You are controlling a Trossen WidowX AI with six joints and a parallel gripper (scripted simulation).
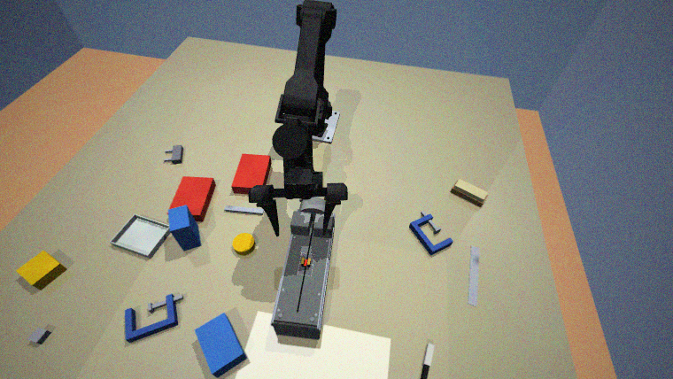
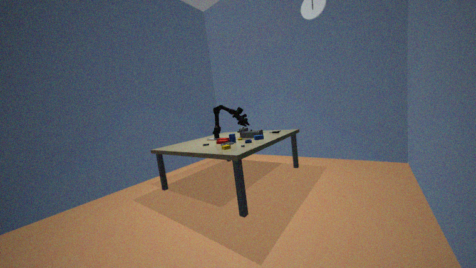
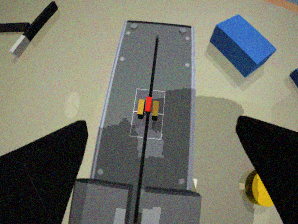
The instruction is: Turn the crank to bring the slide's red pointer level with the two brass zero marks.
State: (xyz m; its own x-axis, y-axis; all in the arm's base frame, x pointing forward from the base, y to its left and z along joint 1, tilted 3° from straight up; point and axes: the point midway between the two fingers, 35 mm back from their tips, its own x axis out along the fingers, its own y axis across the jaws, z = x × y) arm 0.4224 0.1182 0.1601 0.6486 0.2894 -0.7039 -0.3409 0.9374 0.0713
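My gripper tip is now 16 cm past the dark crank handle and 7 cm above it. The rest, counted from my gripper tip: red pointer (3 cm ahead, 2 cm to the left, 6 cm below); then grey strip (11 cm behind, 38 cm to the left, 14 cm below); then grey tray (5 cm ahead, 39 cm to the right, 13 cm below).
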